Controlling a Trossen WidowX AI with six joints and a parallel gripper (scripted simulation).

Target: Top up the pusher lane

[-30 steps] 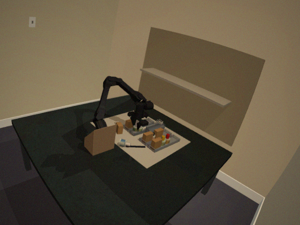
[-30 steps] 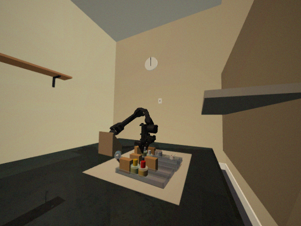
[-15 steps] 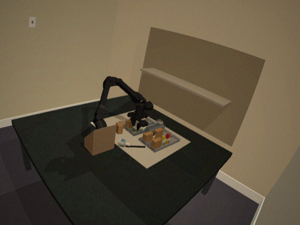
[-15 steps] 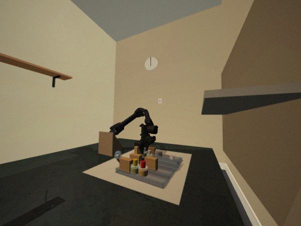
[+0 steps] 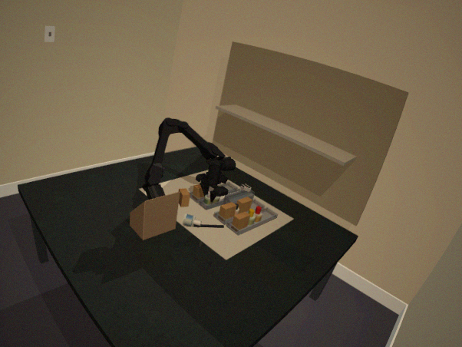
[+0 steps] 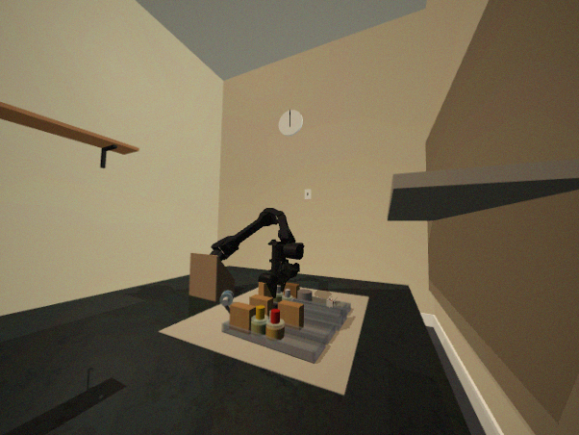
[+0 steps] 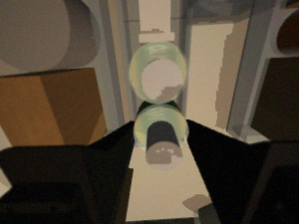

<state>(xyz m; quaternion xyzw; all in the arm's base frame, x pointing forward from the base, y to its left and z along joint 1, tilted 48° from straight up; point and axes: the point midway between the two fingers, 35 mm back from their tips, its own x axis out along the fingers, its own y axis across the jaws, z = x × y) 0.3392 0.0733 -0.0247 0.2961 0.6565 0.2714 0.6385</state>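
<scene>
My gripper tip is 8 cm short of the grey cylinder, 8 cm to the right of it and 1 cm above it. From my gripper tip the other things lie so: wall shelf: 50 cm ahead, 33 cm above; black pen: 12 cm behind, 14 cm to the right, 3 cm below.
</scene>
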